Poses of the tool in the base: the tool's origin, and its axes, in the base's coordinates. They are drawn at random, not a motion.
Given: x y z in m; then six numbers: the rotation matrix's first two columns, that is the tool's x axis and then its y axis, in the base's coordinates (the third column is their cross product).
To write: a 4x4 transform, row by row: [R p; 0 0 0 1], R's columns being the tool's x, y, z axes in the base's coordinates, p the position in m. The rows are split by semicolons. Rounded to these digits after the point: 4 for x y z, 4 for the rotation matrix.
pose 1, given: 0.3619, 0.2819, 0.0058, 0.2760, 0.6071, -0.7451, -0.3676, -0.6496, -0.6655
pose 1, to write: 0.2760, -0.3676, -0.8880, 0.3619; 0.6071, -0.6496, 0.4576, 0.2819; -0.7451, -0.6655, 0.0439, 0.0058; 0, 0, 0, 1
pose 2, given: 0.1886, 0.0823, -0.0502, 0.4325, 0.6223, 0.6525, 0.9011, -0.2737, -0.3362
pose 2, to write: 0.4325, 0.9011, -0.0306, 0.1886; 0.6223, -0.2737, 0.7334, 0.0823; 0.6525, -0.3362, -0.6791, -0.0502; 0, 0, 0, 1
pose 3, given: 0.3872, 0.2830, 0.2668, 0.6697, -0.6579, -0.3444, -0.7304, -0.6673, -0.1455
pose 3, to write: 0.6697, -0.7304, -0.1341, 0.3872; -0.6579, -0.6673, 0.3490, 0.2830; -0.3444, -0.1455, -0.9274, 0.2668; 0, 0, 0, 1
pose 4, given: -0.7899, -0.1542, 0.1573, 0.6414, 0.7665, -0.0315, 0.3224, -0.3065, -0.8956
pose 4, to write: 0.6414, 0.3224, -0.6961, -0.7899; 0.7665, -0.3065, 0.5643, -0.1542; -0.0315, -0.8956, -0.4437, 0.1573; 0, 0, 0, 1
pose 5, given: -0.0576, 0.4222, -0.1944, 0.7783, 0.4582, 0.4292, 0.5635, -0.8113, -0.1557
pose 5, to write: 0.7783, 0.5635, 0.2769, -0.0576; 0.4582, -0.8113, 0.3630, 0.4222; 0.4292, -0.1557, -0.8896, -0.1944; 0, 0, 0, 1
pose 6, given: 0.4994, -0.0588, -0.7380, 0.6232, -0.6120, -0.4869, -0.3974, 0.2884, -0.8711
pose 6, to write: 0.6232, -0.3974, 0.6735, 0.4994; -0.6120, 0.2884, 0.7364, -0.0588; -0.4869, -0.8711, -0.0635, -0.7380; 0, 0, 0, 1
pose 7, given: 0.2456, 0.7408, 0.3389, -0.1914, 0.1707, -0.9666, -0.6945, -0.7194, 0.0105
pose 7, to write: -0.1914, -0.6945, -0.6936, 0.2456; 0.1707, -0.7194, 0.6733, 0.7408; -0.9666, 0.0105, 0.2562, 0.3389; 0, 0, 0, 1
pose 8, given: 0.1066, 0.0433, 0.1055, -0.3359, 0.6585, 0.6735, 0.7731, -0.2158, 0.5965
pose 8, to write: -0.3359, 0.7731, 0.5381, 0.1066; 0.6585, -0.2158, 0.7210, 0.0433; 0.6735, 0.5965, -0.4366, 0.1055; 0, 0, 0, 1
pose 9, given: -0.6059, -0.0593, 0.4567, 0.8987, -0.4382, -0.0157, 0.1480, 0.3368, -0.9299
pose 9, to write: 0.8987, 0.1480, 0.4128, -0.6059; -0.4382, 0.3368, 0.8334, -0.0593; -0.0157, -0.9299, 0.3675, 0.4567; 0, 0, 0, 1
